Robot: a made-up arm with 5 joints. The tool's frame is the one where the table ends. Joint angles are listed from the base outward.
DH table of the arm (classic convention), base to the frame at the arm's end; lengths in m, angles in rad. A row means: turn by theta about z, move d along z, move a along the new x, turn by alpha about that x. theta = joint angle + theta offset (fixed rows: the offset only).
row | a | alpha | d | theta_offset
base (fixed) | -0.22 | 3.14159 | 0 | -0.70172
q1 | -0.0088 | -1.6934 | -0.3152 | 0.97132
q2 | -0.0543 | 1.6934 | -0.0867 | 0
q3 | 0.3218 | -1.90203 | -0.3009 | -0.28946
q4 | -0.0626 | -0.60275 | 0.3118 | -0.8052
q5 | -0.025 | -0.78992 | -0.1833 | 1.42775
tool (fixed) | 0 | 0 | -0.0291 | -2.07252
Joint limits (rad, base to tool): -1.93..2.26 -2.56..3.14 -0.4..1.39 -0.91..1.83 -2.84..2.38
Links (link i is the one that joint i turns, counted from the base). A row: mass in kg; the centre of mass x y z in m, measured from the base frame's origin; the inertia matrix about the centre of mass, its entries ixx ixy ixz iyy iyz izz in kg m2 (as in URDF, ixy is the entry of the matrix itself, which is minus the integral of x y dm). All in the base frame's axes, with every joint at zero. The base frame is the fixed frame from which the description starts. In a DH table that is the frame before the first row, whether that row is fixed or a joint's. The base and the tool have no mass.
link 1: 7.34; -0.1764 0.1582 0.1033; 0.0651 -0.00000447 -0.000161 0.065 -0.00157 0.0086
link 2: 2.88; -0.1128 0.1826 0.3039; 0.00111 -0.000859 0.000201 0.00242 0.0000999 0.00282
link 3: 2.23; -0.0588 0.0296 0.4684; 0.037 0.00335 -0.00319 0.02 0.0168 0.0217
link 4: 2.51; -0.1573 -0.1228 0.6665; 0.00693 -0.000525 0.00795 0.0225 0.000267 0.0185
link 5: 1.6; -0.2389 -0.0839 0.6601; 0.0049 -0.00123 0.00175 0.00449 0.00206 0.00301
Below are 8 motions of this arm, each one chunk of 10 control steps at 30 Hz.
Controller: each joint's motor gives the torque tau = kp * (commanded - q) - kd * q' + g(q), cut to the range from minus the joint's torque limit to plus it. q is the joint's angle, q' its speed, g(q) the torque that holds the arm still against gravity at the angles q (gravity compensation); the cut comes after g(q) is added. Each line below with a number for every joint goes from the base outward.
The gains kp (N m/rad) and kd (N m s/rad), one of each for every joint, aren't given. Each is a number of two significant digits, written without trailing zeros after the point. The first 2 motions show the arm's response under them.
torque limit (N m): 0.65 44 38 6.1 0.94
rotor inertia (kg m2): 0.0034 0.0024 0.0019 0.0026 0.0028
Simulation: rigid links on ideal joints. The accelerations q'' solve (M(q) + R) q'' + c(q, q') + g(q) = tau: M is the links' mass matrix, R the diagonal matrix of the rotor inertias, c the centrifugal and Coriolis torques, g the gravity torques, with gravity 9.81 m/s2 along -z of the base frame. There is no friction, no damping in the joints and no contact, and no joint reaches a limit. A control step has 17 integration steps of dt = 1/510 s. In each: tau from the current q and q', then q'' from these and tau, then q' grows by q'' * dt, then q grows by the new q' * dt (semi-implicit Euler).
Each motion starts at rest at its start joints. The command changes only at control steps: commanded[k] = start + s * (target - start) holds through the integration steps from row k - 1 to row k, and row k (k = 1, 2, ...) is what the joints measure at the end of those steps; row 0 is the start. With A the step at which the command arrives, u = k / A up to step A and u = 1 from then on. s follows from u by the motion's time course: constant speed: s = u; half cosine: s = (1 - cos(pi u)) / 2; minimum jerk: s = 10 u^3 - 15 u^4 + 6 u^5; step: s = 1 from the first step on.
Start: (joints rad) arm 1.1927 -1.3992 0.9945 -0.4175 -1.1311
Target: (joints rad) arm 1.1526 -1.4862 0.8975 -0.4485 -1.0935
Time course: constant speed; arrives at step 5
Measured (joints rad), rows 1 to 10:
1: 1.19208 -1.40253 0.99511 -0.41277 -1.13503
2: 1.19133 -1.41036 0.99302 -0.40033 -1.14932
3: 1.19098 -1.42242 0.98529 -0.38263 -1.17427
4: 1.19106 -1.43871 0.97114 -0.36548 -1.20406
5: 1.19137 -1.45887 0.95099 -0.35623 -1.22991
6: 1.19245 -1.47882 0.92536 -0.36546 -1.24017
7: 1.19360 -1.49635 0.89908 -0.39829 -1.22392
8: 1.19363 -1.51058 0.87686 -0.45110 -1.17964
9: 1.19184 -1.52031 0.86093 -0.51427 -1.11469
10: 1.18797 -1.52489 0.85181 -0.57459 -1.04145
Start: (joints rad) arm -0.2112 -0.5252 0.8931 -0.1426 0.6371
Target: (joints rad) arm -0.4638 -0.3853 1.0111 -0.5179 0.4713
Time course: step
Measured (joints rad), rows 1 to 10:
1: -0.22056 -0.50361 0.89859 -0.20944 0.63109
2: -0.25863 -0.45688 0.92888 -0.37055 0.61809
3: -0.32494 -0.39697 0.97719 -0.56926 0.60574
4: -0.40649 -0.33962 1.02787 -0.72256 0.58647
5: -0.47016 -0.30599 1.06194 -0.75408 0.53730
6: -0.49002 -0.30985 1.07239 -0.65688 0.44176
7: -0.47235 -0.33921 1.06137 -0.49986 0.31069
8: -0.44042 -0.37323 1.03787 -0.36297 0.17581
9: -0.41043 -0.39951 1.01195 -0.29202 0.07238
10: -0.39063 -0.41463 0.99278 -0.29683 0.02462
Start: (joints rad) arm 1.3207 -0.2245 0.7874 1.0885 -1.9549
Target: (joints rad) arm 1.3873 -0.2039 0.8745 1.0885 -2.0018
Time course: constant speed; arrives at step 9
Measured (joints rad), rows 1 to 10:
1: 1.31735 -0.22504 0.79095 1.09023 -1.95565
2: 1.31196 -0.22471 0.79677 1.09428 -1.95658
3: 1.30610 -0.22285 0.80366 1.09982 -1.95656
4: 1.29947 -0.22002 0.81233 1.10544 -1.95476
5: 1.29283 -0.21659 0.82222 1.10922 -1.95051
6: 1.28723 -0.21305 0.83254 1.10966 -1.94378
7: 1.28343 -0.20989 0.84286 1.10639 -1.93555
8: 1.28185 -0.20733 0.85297 1.10035 -1.92762
9: 1.28262 -0.20529 0.86278 1.09335 -1.92216
10: 1.29017 -0.20286 0.86793 1.08554 -1.91992

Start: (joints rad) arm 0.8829 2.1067 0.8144 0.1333 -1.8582
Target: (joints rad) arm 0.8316 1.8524 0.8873 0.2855 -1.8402
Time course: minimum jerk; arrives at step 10
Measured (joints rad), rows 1 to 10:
1: 0.88334 2.10587 0.81537 0.13393 -1.85804
2: 0.88590 2.10026 0.82134 0.13783 -1.85768
3: 0.89104 2.08467 0.83505 0.14727 -1.85995
4: 0.89669 2.05562 0.85476 0.16224 -1.87037
5: 0.89970 2.01301 0.87545 0.18078 -1.89365
6: 0.89757 1.96115 0.89074 0.19935 -1.93077
7: 0.88930 1.90776 0.89529 0.21389 -1.97835
8: 0.87561 1.86102 0.88729 0.22265 -2.02980
9: 0.85885 1.82665 0.86960 0.22867 -2.07696
10: 0.84264 1.80667 0.84885 0.23867 -2.11117

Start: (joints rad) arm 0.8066 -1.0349 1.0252 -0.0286 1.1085
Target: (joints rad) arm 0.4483 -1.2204 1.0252 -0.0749 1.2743
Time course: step
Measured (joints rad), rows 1 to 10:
1: 0.78122 -1.12161 1.10151 0.03048 1.08705
2: 0.77960 -1.17892 1.11550 0.04060 1.08706
3: 0.79224 -1.20141 1.08059 -0.00702 1.10339
4: 0.80503 -1.22350 1.04283 -0.07013 1.12472
5: 0.81461 -1.24549 1.01055 -0.13206 1.15318
6: 0.82050 -1.26234 0.98455 -0.18208 1.19180
7: 0.82224 -1.27214 0.96672 -0.21177 1.23989
8: 0.81950 -1.27450 0.95838 -0.21762 1.29303
9: 0.81225 -1.26981 0.95956 -0.20145 1.34441
10: 0.80069 -1.25913 0.96923 -0.16891 1.38719

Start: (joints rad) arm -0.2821 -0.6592 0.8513 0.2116 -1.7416
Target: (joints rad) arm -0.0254 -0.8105 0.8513 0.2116 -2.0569
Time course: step
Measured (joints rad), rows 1 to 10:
1: -0.30755 -0.71325 0.90502 0.23959 -1.75491
2: -0.29490 -0.76513 0.91061 0.22337 -1.81940
3: -0.26014 -0.80265 0.88034 0.17566 -1.91680
4: -0.22489 -0.83377 0.84563 0.13019 -2.02905
5: -0.19629 -0.85694 0.81710 0.10246 -2.14678
6: -0.17622 -0.86951 0.79831 0.09831 -2.26439
7: -0.16482 -0.87058 0.79062 0.11729 -2.37628
8: -0.16127 -0.86113 0.79373 0.15350 -2.47461
9: -0.16381 -0.84377 0.80580 0.19667 -2.54899
10: -0.16967 -0.82249 0.82376 0.23443 -2.58833

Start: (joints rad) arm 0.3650 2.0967 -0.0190 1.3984 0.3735
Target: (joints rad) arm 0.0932 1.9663 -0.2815 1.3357 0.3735
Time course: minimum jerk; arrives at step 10
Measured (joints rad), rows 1 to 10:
1: 0.36405 2.09642 -0.02023 1.39679 0.37395
2: 0.35780 2.09438 -0.02829 1.38637 0.37733
3: 0.34140 2.08814 -0.04926 1.36028 0.38824
4: 0.31351 2.07537 -0.08450 1.32012 0.41108
5: 0.27678 2.05505 -0.13016 1.27738 0.44731
6: 0.23609 2.02847 -0.17935 1.24936 0.49367
7: 0.19708 1.99929 -0.22407 1.25246 0.54182
8: 0.16471 1.97238 -0.25740 1.29372 0.57986
9: 0.14192 1.95174 -0.27578 1.36464 0.59543
10: 0.12860 1.93893 -0.28087 1.44162 0.57944

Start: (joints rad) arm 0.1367 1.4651 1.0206 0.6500 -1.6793
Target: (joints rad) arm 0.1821 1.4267 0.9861 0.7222 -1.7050
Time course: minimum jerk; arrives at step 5
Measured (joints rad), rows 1 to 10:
1: 0.13695 1.46440 1.02097 0.65117 -1.68004
2: 0.13828 1.46057 1.02245 0.65780 -1.68516
3: 0.14085 1.45274 1.02326 0.67253 -1.70002
4: 0.14382 1.44316 1.01969 0.69266 -1.72597
5: 0.14639 1.43468 1.01014 0.71286 -1.75718
6: 0.14892 1.42748 0.99728 0.73092 -1.78446
7: 0.15212 1.42104 0.98451 0.74617 -1.80010
8: 0.15619 1.41589 0.97375 0.75743 -1.79938
9: 0.16113 1.41276 0.96603 0.76383 -1.78058
10: 0.16685 1.41193 0.96195 0.76524 -1.74486

